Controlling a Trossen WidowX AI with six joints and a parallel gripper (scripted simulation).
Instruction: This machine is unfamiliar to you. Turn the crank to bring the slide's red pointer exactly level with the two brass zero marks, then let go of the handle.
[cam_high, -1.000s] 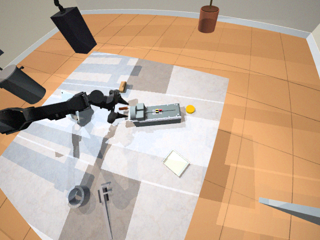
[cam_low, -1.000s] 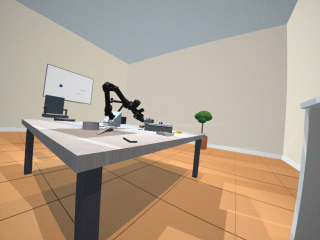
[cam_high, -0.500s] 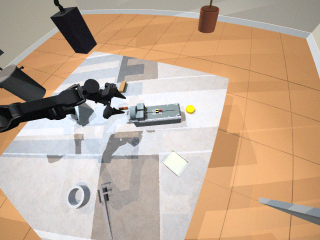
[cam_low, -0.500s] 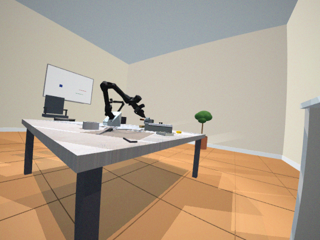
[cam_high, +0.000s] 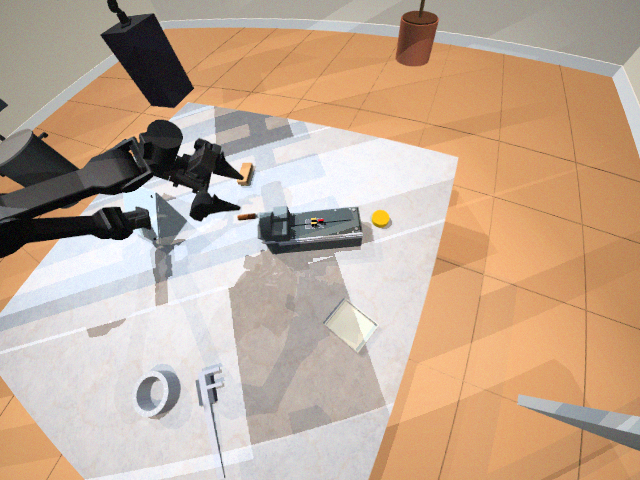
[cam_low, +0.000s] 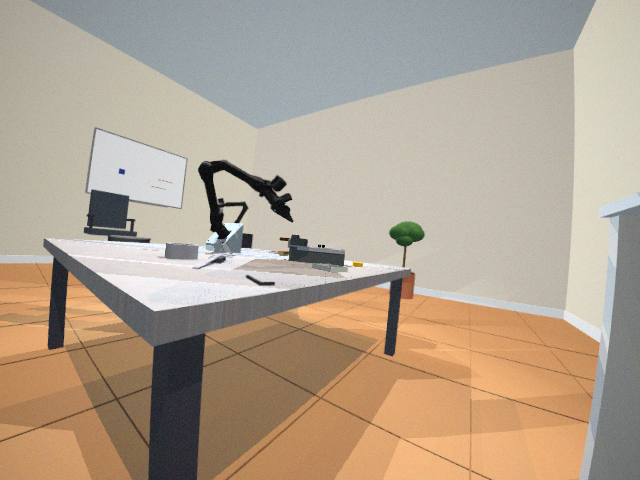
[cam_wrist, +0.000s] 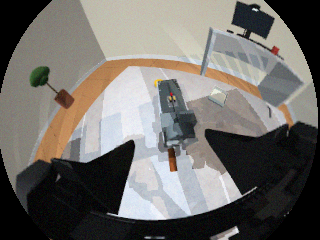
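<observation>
My gripper tip is 20 mm past the orange-brown crank handle, 10 mm to the left of it and 100 mm above it. Round my gripper tip: tan block (170 mm behind, 180 mm to the left, 180 mm below); then red pointer (180 mm ahead, 40 mm to the left, 110 mm below); then yellow disc (320 mm ahead, 140 mm to the left, 190 mm below).
</observation>
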